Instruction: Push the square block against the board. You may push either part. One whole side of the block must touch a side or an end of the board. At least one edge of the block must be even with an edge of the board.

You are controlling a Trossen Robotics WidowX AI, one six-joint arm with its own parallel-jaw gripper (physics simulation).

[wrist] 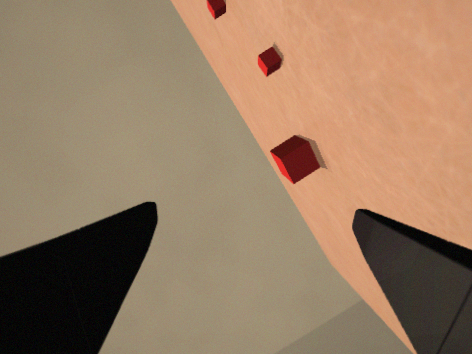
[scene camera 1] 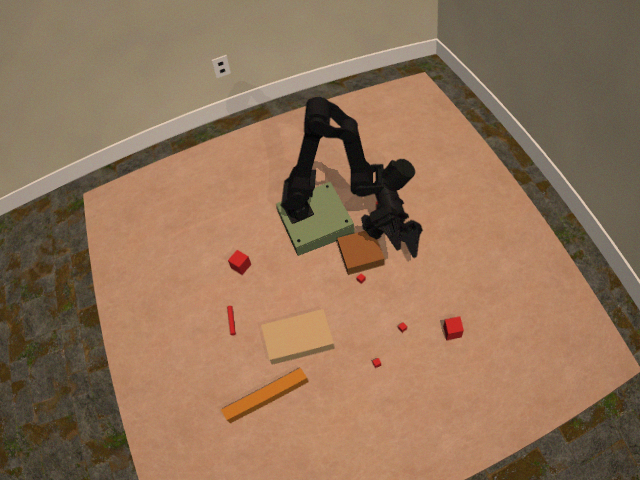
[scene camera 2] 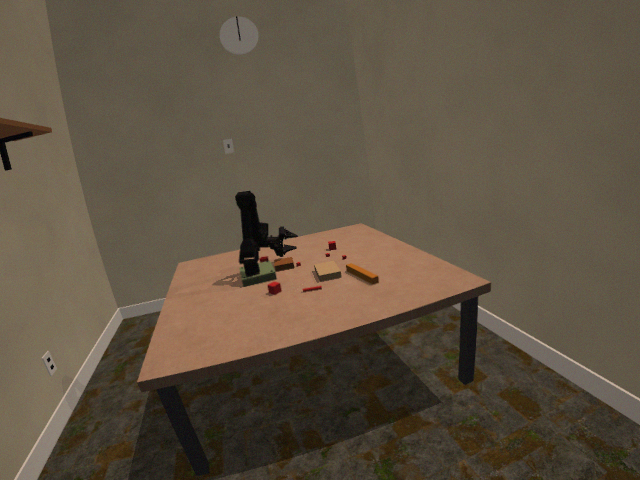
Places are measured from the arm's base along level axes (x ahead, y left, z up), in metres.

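Where they show: gripper, fingertip midpoint: (wrist: 255, 215) (scene camera 1: 407, 253) (scene camera 2: 297, 242); arm's base, link origin: (scene camera 1: 298, 211) (scene camera 2: 252, 273).
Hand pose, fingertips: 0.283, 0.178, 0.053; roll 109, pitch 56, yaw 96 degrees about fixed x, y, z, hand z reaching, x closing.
Each offset is from my fingertips to the top centre of the thing, as dx, dy, dz.
A brown, roughly square block @[-0.106, -0.078, -0.064] (scene camera 1: 360, 253) (scene camera 2: 283, 264) lies flat close to the robot's green base, its far corner partly hidden by the gripper in scene camera 1. A flat tan rectangular board @[+0.051, -0.320, -0.064] (scene camera 1: 297, 334) (scene camera 2: 327, 270) lies farther out on the table, well apart from the block. My gripper (scene camera 1: 406, 251) (scene camera 2: 295, 242) (wrist: 255, 215) is open and empty. It hangs above the table beside the brown block, on the side away from the base. The block and the board do not show in the wrist view.
The green base (scene camera 1: 320, 219) (scene camera 2: 258, 272) stands beside the block. A long orange bar @[+0.168, -0.452, -0.064] (scene camera 1: 264, 395) (scene camera 2: 361, 273) lies beyond the board. Red cubes @[-0.213, -0.379, -0.055] (scene camera 1: 239, 262) @[+0.205, +0.029, -0.055] (scene camera 1: 453, 328) (wrist: 295, 160), several small red cubes @[-0.036, -0.111, -0.079] (scene camera 1: 361, 278) @[+0.137, -0.079, -0.079] (scene camera 1: 402, 327) @[+0.196, -0.176, -0.079] (scene camera 1: 376, 362) and a red rod @[-0.066, -0.456, -0.081] (scene camera 1: 231, 320) lie around.
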